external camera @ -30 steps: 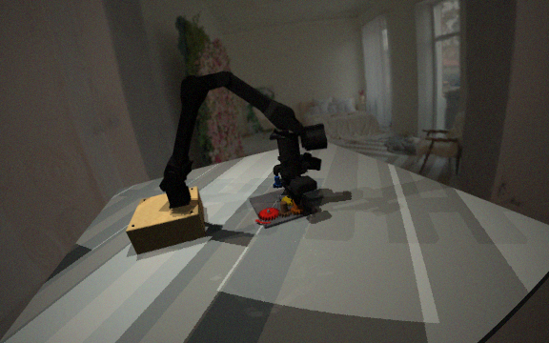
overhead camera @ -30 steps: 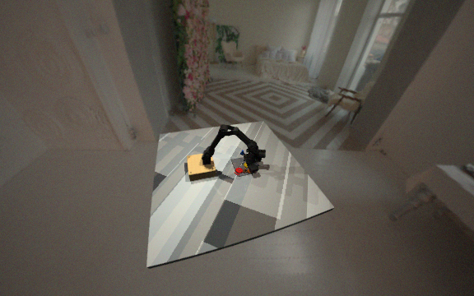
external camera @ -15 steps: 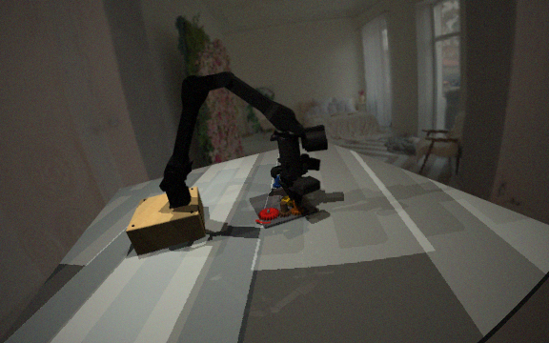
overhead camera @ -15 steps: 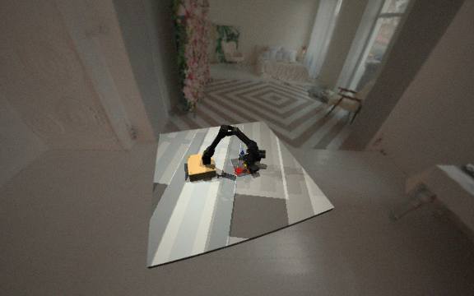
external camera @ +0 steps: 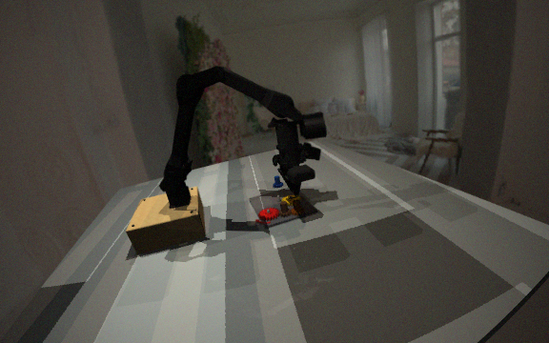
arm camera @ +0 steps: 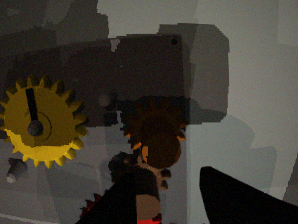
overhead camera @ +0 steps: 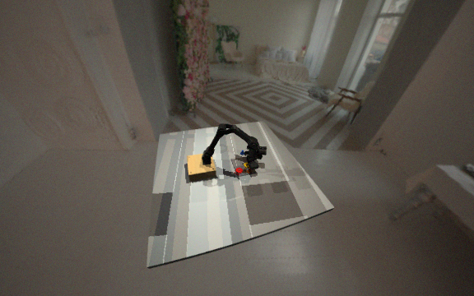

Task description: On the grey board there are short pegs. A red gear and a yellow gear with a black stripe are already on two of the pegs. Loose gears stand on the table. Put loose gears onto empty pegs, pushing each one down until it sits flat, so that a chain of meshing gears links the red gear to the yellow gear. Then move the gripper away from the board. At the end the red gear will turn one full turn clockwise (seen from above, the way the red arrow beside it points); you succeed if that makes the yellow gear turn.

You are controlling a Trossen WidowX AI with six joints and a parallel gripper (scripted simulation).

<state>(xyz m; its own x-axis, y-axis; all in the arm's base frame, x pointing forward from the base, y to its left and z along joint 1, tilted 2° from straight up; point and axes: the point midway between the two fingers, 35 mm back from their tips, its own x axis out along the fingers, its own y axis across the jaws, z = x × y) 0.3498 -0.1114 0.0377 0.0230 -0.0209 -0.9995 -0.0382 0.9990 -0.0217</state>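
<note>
My gripper tip is 50 mm above the orange gear. The rest, counted from my gripper tip: red gear: 80 mm behind, 30 mm to the left, 60 mm below; then blue gear: 240 mm to the left, 60 mm below; then yellow gear: 10 mm ahead, 80 mm to the left, 60 mm below.
</note>
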